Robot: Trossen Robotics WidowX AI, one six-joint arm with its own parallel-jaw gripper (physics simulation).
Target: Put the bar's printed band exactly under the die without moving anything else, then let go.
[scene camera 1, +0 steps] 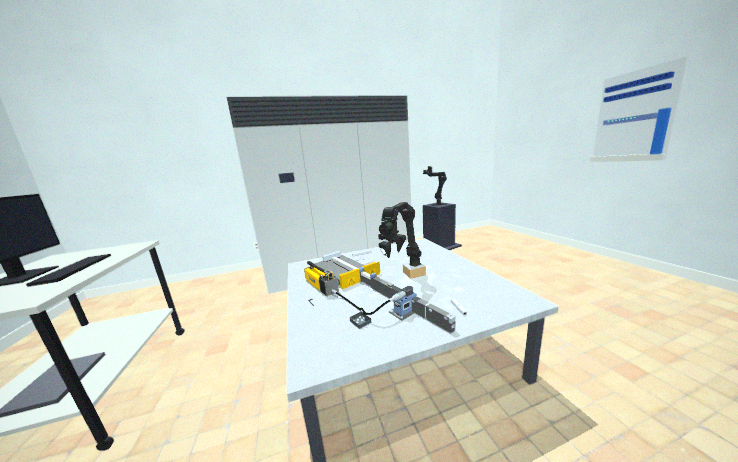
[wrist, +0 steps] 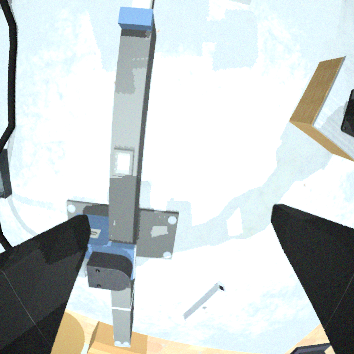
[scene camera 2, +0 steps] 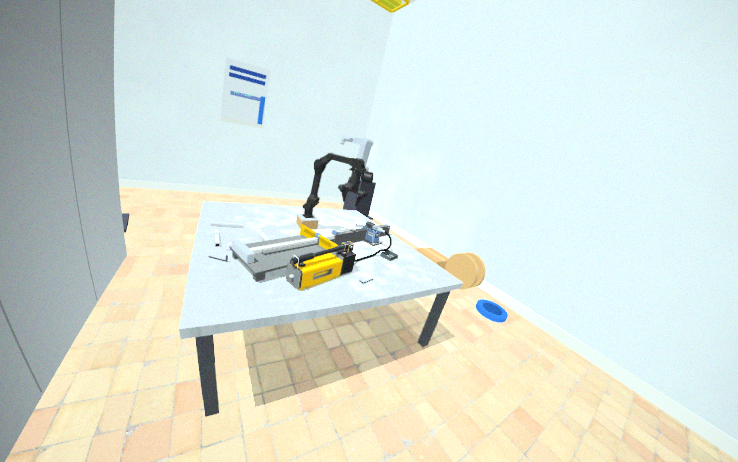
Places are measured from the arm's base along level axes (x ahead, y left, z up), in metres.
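Where they show: gripper, between the fingertips: point(scene camera 1: 393, 255) point(wrist: 180, 219) point(scene camera 2: 349, 203); arm's base, origin of its link: point(scene camera 1: 415, 264) point(scene camera 2: 307, 216).
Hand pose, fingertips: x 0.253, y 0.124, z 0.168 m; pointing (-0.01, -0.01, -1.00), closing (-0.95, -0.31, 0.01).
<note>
Things, the pixels of their top centre, and the offset from my fingertips. "*": a spot on its surface instead.
- blue collar, a spot on its surface: point(wrist: 136, 17) * dx +0.073, dy -0.128, dz -0.144 m
- blue press-like unit, a spot on its surface: point(wrist: 100, 225) * dx +0.075, dy +0.154, dz -0.199 m
- dark rounded block, centre of its top: point(wrist: 87, 278) point(scene camera 1: 404, 289) point(scene camera 2: 373, 223) dx +0.067, dy +0.184, dz -0.114 m
- thin white line, a spot on its surface: point(wrist: 122, 309) * dx +0.011, dy +0.302, dz -0.162 m
- pale square patch, a spot on its surface: point(wrist: 123, 162) * dx +0.053, dy +0.033, dz -0.167 m
- yellow machine, a spot on its surface: point(scene camera 2: 324, 272) * dx +0.391, dy -0.400, dz -0.186 m
- black box, a spot on its surface: point(scene camera 1: 360, 319) * dx +0.298, dy +0.115, dz -0.235 m
- small pale rod, centre of its top: point(wrist: 203, 307) point(scene camera 1: 458, 304) dx -0.163, dy +0.328, dz -0.217 m
The long grey bar point(scene camera 1: 440, 317) point(scene camera 2: 351, 236) point(wrist: 131, 100) lies along the bench, from a blue collar point(wrist: 136, 17) through the blue press-like unit point(scene camera 1: 404, 306) point(scene camera 2: 372, 235) point(wrist: 100, 225). A dark rounded block point(wrist: 111, 270), apparently the die, sits over the bar. A thin white line point(wrist: 122, 309) crosses the bar beyond that block; a pale square patch point(wrist: 123, 162) shows on the collar side. I cannot tell surely which is the printed band. My gripper point(scene camera 1: 393, 250) point(scene camera 2: 352, 197) point(wrist: 180, 219) is open and empty, above the bench, with its left finger overlapping the blue unit in the wrist view.
A yellow machine point(scene camera 1: 314, 278) point(scene camera 2: 324, 272) stands at the bar's other end. A black box point(scene camera 1: 360, 319) point(scene camera 2: 389, 254) with cables lies near the blue unit. My arm's wooden base point(scene camera 1: 418, 271) point(wrist: 310, 95) and a small pale rod point(scene camera 1: 458, 307) point(wrist: 202, 301) are across the bar.
</note>
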